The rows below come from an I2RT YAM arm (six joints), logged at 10 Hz.
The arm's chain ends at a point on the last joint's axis. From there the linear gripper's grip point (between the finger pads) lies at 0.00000 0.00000 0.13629 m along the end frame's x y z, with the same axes.
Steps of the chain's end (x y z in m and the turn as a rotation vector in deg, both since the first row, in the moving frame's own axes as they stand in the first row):
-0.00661 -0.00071 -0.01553 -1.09 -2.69 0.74
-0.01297 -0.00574 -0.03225 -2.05 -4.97 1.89
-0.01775 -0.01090 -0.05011 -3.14 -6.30 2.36
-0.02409 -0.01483 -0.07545 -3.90 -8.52 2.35
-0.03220 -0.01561 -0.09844 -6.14 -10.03 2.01
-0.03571 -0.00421 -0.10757 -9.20 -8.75 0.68
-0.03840 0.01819 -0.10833 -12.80 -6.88 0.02
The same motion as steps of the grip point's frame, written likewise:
-0.01302 0.00184 -0.01570 -1.09 -2.69 0.74
-0.02485 -0.00107 -0.03285 -2.05 -4.97 1.89
-0.03285 -0.00376 -0.05114 -3.14 -6.30 2.36
-0.04445 -0.00601 -0.07727 -3.90 -8.52 2.35
-0.05614 -0.00153 -0.10130 -6.14 -10.03 2.01
-0.05648 0.01737 -0.11090 -9.20 -8.75 0.68
-0.05460 0.04831 -0.11269 -12.80 -6.88 0.02

